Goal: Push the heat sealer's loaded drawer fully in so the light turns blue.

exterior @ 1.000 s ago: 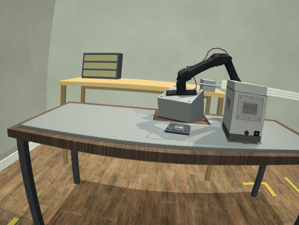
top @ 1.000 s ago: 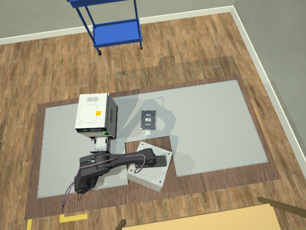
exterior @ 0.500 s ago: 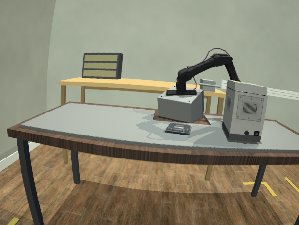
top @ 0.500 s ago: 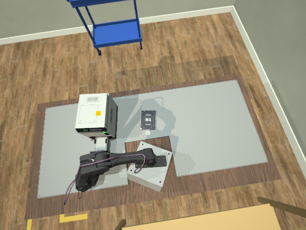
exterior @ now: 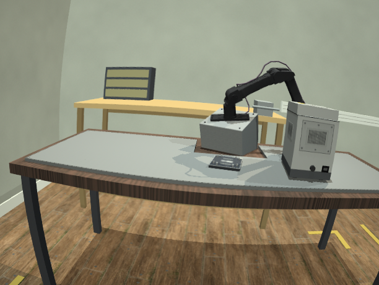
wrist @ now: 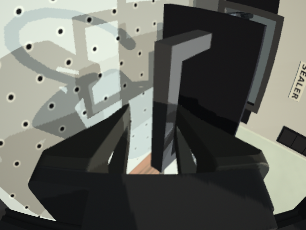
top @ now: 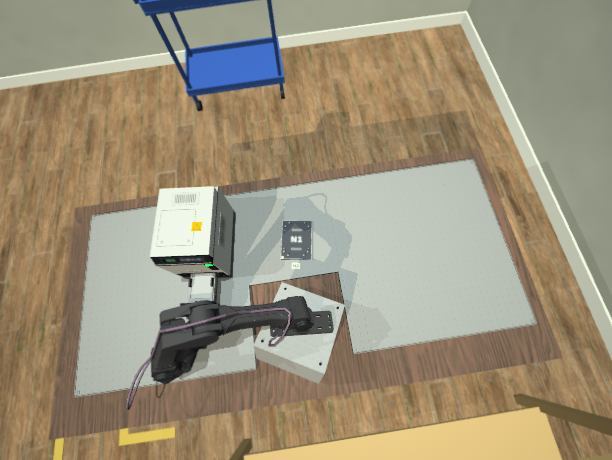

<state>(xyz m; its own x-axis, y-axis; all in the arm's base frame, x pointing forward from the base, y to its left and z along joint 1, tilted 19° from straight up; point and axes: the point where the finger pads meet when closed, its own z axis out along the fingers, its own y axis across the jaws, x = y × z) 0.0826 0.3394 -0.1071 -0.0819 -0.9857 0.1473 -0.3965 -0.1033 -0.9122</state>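
Right now the sealer drawer is 110 mm ahead of my hand. The rest, counted from my hand: dark plate: 360 mm to the right, 270 mm ahead, 60 mm below.
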